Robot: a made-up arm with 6 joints. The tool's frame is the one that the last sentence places.
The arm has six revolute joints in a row. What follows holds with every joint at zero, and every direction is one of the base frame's.
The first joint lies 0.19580 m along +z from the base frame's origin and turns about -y.
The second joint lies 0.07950 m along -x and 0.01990 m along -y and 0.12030 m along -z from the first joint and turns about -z.
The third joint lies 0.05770 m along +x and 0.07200 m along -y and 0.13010 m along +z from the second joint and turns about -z.
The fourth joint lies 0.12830 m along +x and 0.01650 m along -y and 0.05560 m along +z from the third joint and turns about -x.
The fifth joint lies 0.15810 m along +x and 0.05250 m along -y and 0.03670 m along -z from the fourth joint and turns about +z.
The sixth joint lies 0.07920 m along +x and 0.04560 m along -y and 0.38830 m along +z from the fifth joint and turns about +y.
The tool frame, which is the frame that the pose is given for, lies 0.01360 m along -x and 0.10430 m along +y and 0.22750 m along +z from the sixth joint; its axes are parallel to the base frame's.
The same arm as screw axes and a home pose.
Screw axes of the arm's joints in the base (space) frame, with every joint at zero. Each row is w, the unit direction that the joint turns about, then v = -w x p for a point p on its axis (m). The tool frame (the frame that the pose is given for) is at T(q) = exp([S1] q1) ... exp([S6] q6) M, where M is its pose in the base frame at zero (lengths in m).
S1: w 0 -1 0 v 0.1958 0 0
S2: w 0 0 -1 v 0.0199 -0.0795 0
S3: w 0 0 -1 v 0.0919 -0.0218 0
S4: w -1 0 0 v 0 -0.2612 -0.1084
S5: w 0 0 1 v -0.1609 -0.2646 0
S6: w 0 1 0 v -0.6128 0 0.3438
M: xyz 0.3302 -0.1022 0.8403 (m) quaternion w x y z 1 0 0 0

